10 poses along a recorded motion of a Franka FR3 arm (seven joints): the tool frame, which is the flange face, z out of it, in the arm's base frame.
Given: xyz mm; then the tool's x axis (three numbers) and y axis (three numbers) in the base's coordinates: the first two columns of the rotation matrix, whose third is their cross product.
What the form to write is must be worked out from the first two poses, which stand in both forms.
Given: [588, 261, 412, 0.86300, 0.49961, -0.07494, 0.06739, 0.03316, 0.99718]
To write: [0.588, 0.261, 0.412], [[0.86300, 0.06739, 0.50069], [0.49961, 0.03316, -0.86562], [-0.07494, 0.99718, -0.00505]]
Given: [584, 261, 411, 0.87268, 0.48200, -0.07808, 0.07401, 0.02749, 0.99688]
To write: [0.584, 0.261, 0.411], [[0.87268, 0.07401, 0.48264], [0.48200, 0.02749, -0.87574], [-0.07808, 0.99688, -0.01168]]
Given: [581, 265, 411, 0.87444, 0.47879, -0.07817, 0.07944, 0.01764, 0.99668]
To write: [0.581, 0.265, 0.411], [[0.87444, 0.07944, 0.47858], [0.47879, 0.01764, -0.87775], [-0.07817, 0.99668, -0.02261]]
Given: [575, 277, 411, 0.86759, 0.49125, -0.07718, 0.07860, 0.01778, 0.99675]
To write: [0.575, 0.277, 0.411], [[0.86759, 0.07860, 0.49103], [0.49125, 0.01778, -0.87084], [-0.07718, 0.99675, -0.02319]]
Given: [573, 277, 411, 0.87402, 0.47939, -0.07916, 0.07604, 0.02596, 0.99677]
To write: [0.573, 0.277, 0.411], [[0.87402, 0.07604, 0.47990], [0.47939, 0.02596, -0.87722], [-0.07916, 0.99677, -0.01376]]
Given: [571, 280, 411, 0.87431, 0.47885, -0.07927, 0.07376, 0.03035, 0.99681]
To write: [0.571, 0.280, 0.411], [[0.87431, 0.07376, 0.47973], [0.47885, 0.03035, -0.87737], [-0.07927, 0.99681, -0.00878]]
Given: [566, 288, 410, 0.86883, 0.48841, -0.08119, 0.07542, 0.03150, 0.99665]
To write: [0.566, 0.288, 0.410], [[0.86883, 0.07542, 0.48933], [0.48841, 0.03150, -0.87204], [-0.08119, 0.99665, -0.00947]]
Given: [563, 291, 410, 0.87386, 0.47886, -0.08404, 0.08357, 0.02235, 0.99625]
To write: [0.563, 0.291, 0.410], [[0.87386, 0.08357, 0.47894], [0.47886, 0.02235, -0.87761], [-0.08404, 0.99625, -0.02049]]
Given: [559, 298, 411, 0.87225, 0.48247, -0.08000, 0.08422, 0.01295, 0.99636]
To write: [0.559, 0.298, 0.411], [[0.87225, 0.08422, 0.48175], [0.48247, 0.01295, -0.87581], [-0.08000, 0.99636, -0.02934]]
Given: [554, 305, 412, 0.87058, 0.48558, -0.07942, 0.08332, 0.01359, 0.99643]
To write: [0.554, 0.305, 0.412], [[0.87058, 0.08332, 0.48493], [0.48558, 0.01359, -0.87409], [-0.07942, 0.99643, -0.02863]]
